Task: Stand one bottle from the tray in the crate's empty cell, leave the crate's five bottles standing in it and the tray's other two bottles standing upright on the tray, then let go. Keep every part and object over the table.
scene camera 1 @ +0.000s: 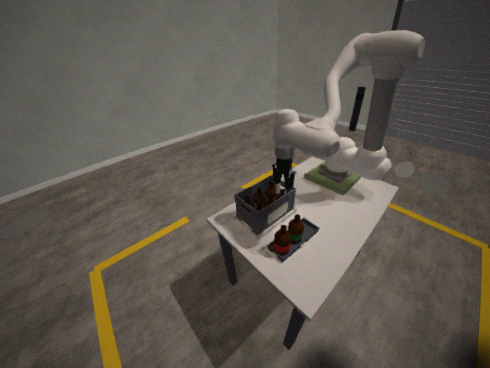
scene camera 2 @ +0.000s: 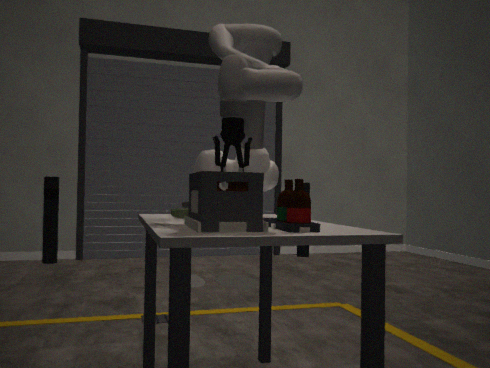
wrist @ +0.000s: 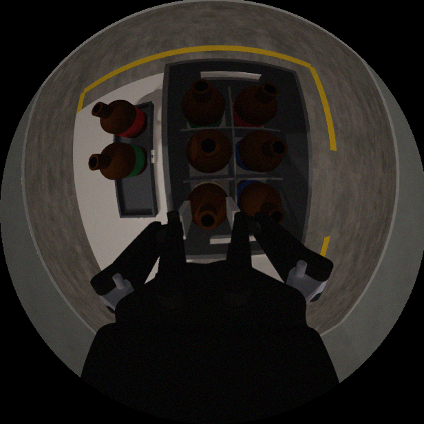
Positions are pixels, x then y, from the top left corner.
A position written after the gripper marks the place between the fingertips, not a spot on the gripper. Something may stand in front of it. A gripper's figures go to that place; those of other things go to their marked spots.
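Labels:
The gripper (wrist: 208,207) is 0.22 m from the lens, while a green-labelled bottle (wrist: 117,160) stands 0.27 m from the lens.

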